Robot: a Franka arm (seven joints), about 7 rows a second.
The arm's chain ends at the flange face. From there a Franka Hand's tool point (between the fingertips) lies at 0.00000 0.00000 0.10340 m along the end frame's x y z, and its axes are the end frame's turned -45 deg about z.
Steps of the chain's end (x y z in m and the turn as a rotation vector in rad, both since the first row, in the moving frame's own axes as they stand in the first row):
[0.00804 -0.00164 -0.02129 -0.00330 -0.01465 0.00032]
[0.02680 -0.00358 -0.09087 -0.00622 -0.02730 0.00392]
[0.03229 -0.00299 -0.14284 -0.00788 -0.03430 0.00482]
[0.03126 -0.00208 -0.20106 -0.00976 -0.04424 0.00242]
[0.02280 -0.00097 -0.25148 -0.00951 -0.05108 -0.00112]
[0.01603 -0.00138 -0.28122 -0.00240 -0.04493 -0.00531]
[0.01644 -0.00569 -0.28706 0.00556 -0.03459 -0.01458]
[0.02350 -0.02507 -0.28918 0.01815 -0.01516 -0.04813]
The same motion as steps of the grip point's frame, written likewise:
[0.00553 0.00370 -0.02130 0.00803 -0.01269 0.00032]
[0.01903 0.01487 -0.09091 0.01491 -0.02370 0.00392]
[0.02187 0.01878 -0.14290 0.01868 -0.02983 0.00482]
[0.01963 0.01811 -0.20117 0.02438 -0.03818 0.00242]
[0.01238 0.01240 -0.25162 0.02939 -0.04284 -0.00112]
[0.00884 0.00726 -0.28132 0.03007 -0.03347 -0.00531]
[0.01350 0.00468 -0.28712 0.02839 -0.02053 -0.01458]
[0.03450 -0.00355 -0.28921 0.02355 0.00211 -0.04813]

